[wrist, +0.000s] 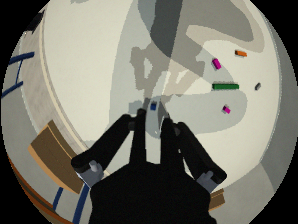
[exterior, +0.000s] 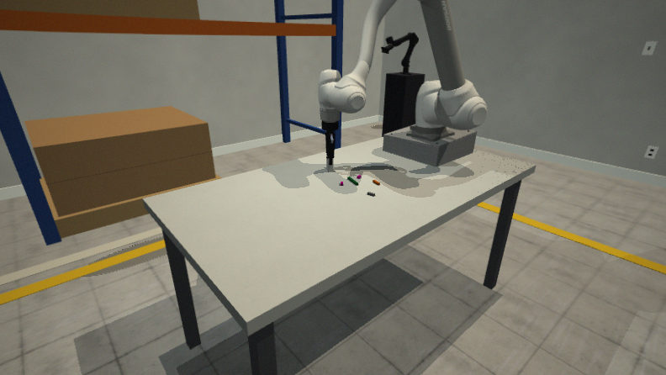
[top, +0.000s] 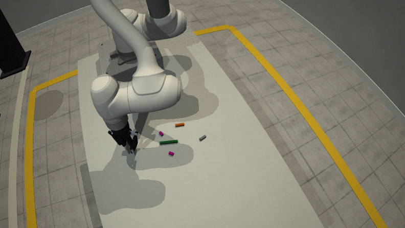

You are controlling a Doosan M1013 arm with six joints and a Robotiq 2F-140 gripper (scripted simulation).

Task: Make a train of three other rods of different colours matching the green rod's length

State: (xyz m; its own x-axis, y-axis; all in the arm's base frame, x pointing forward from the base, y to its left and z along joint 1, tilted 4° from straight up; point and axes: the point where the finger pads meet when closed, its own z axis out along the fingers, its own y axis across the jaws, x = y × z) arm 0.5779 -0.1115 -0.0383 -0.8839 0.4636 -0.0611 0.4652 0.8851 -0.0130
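My hand is 30 mm above the small blue rod. Round my hand: grey rod (320 mm to the left, 30 mm below, 30 mm ahead); then green rod (170 mm to the left, 30 mm below); then orange rod (240 mm to the left, 70 mm behind, 30 mm below).
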